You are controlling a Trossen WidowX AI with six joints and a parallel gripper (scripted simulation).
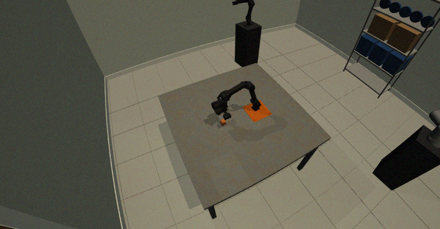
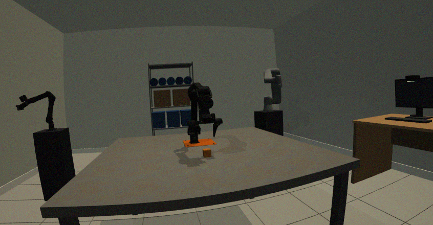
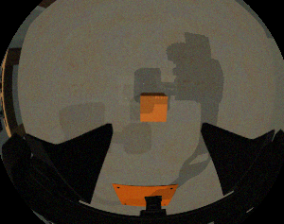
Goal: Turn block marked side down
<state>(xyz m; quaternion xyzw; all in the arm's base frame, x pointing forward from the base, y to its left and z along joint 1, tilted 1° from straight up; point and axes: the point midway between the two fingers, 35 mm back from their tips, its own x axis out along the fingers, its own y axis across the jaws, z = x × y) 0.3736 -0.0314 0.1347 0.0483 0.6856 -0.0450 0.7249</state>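
Now: gripper tip 10 mm past the orange block and 90 mm above it.
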